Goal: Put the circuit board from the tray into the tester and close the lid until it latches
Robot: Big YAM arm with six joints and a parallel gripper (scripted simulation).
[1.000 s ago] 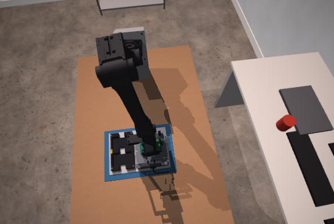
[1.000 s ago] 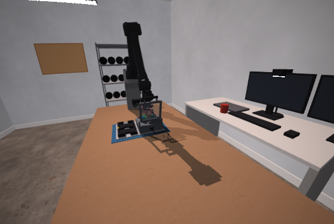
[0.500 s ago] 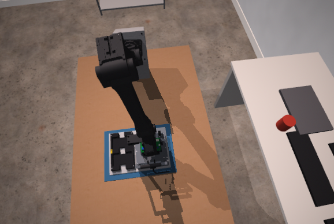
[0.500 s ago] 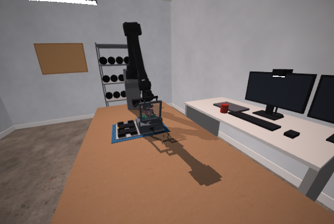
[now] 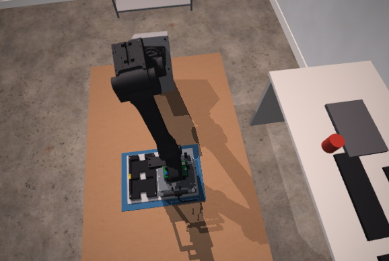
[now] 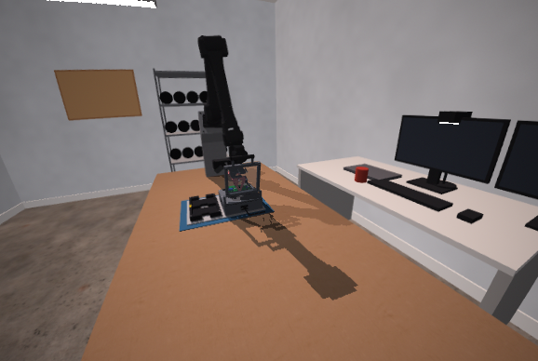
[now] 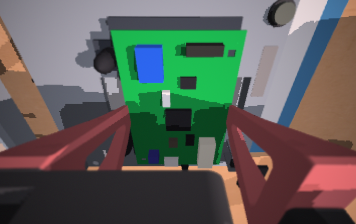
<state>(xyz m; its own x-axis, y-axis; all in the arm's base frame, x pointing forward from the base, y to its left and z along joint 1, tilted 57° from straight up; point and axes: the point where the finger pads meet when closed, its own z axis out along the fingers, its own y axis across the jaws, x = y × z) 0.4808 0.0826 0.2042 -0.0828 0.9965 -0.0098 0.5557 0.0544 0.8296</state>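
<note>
The green circuit board lies right at my hand. Also, from my hand: clear lid (120 mm ahead, 20 mm to the left, 90 mm above).
</note>
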